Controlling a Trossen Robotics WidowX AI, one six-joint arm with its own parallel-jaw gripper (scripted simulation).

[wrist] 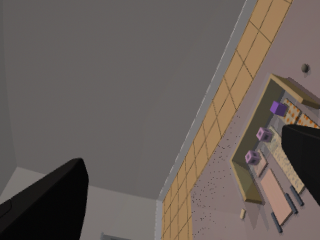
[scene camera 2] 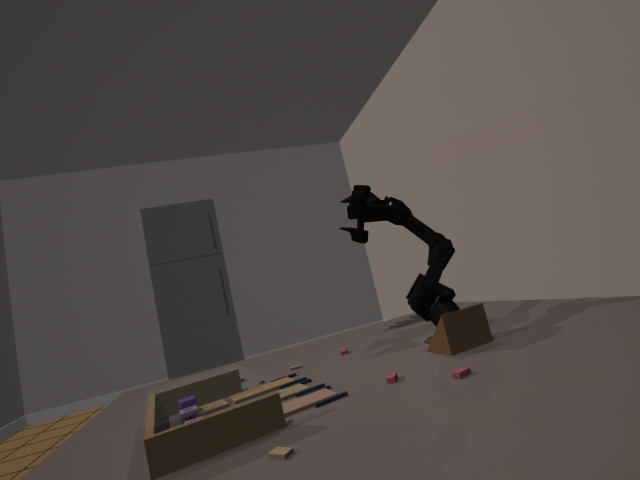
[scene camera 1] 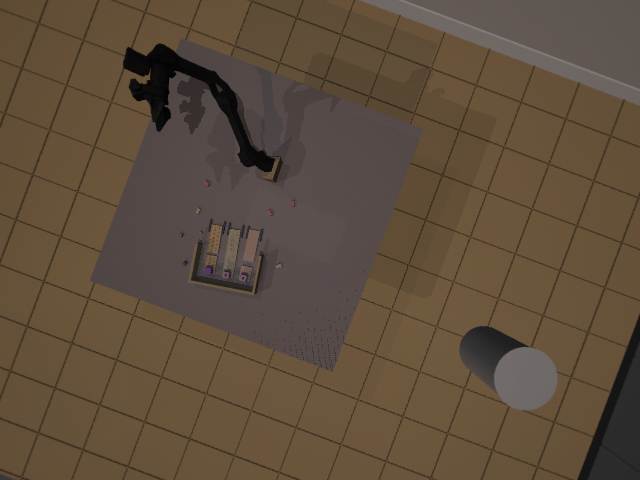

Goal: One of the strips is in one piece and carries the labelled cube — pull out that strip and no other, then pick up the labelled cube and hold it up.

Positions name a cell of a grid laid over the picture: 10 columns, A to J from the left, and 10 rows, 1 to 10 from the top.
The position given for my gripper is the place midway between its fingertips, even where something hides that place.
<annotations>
my gripper: wrist F7; scene camera 2 F5; scene camera 1 C3
</annotations>
